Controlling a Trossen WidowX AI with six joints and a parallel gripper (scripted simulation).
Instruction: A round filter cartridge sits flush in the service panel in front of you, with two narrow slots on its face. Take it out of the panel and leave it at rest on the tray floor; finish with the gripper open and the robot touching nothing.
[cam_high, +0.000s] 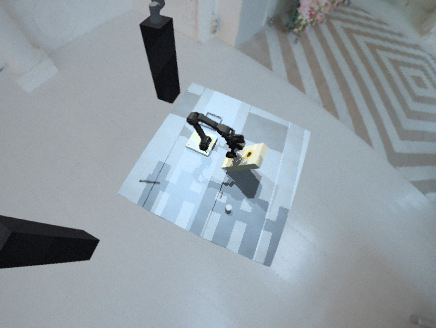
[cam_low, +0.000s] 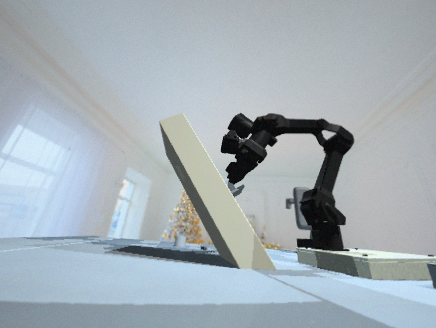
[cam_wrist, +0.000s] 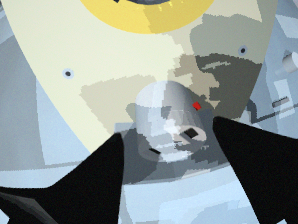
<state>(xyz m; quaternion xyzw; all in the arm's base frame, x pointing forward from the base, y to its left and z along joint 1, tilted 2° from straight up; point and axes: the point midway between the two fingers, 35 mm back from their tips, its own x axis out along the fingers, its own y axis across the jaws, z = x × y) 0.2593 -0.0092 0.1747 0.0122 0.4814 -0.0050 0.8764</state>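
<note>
Right now the tan service panel is 5 cm ahead of my gripper tip and 3 cm below it. The rest, counted from my gripper tip: round grey filter cartridge 1 cm below.
</note>
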